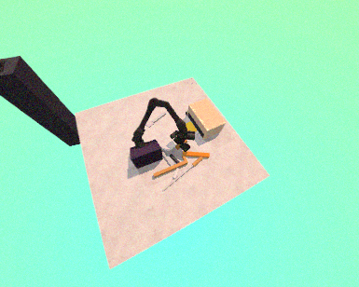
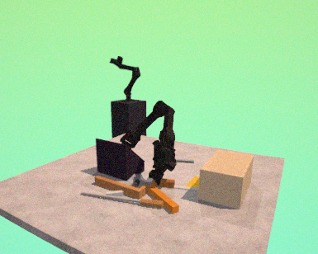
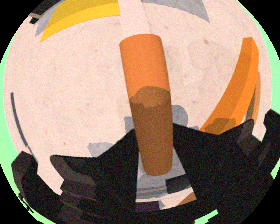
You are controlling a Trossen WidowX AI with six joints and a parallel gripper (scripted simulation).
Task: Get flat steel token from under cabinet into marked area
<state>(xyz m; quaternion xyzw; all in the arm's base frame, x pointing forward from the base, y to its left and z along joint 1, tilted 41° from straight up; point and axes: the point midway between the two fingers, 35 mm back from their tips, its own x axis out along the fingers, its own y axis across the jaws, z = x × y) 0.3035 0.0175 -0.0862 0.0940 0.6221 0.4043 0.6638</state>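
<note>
My gripper tip is now 90 mm past the dark-handled tool and 70 mm to the left of it. The rest, counted from my gripper tip: orange bar (110 mm to the right, 110 mm ahead, 10 mm above).
</note>
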